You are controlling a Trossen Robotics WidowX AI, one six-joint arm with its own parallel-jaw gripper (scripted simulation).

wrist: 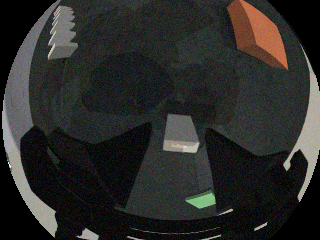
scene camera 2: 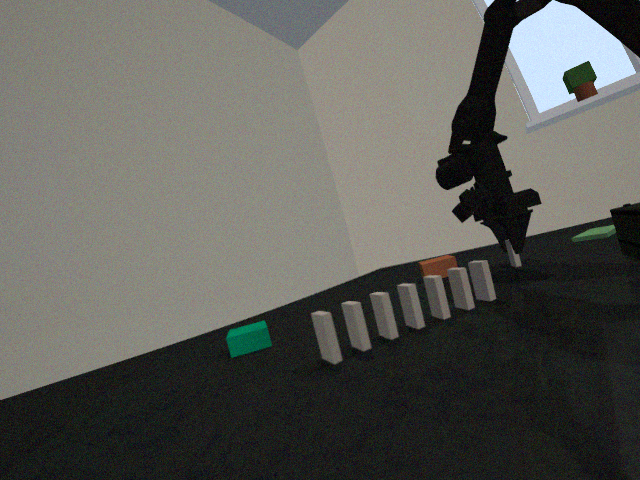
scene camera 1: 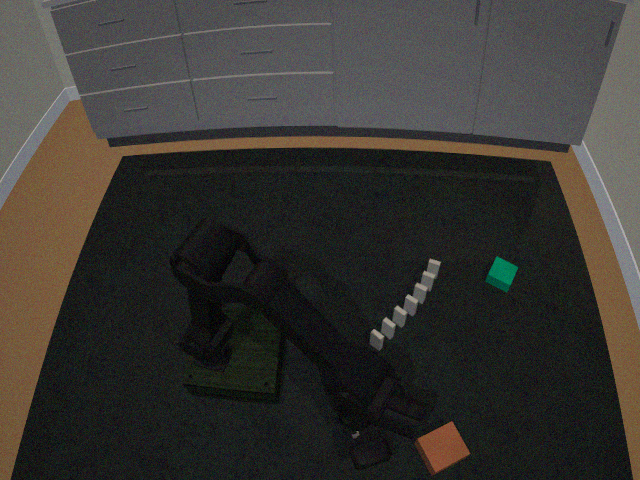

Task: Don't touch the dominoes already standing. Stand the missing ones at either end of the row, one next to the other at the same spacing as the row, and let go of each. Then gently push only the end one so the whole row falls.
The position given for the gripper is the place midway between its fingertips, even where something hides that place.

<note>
In view: the gripper (scene camera 2: 513, 252), a domino (wrist: 180, 136), a green block (scene camera 2: 249, 338), a domino (scene camera 2: 481, 277), a domino (scene camera 2: 458, 277) and a domino (scene camera 2: 434, 286).
The gripper is seen too in the wrist view (wrist: 179, 129). The wrist view does not show the green block: it is out of frame.
</note>
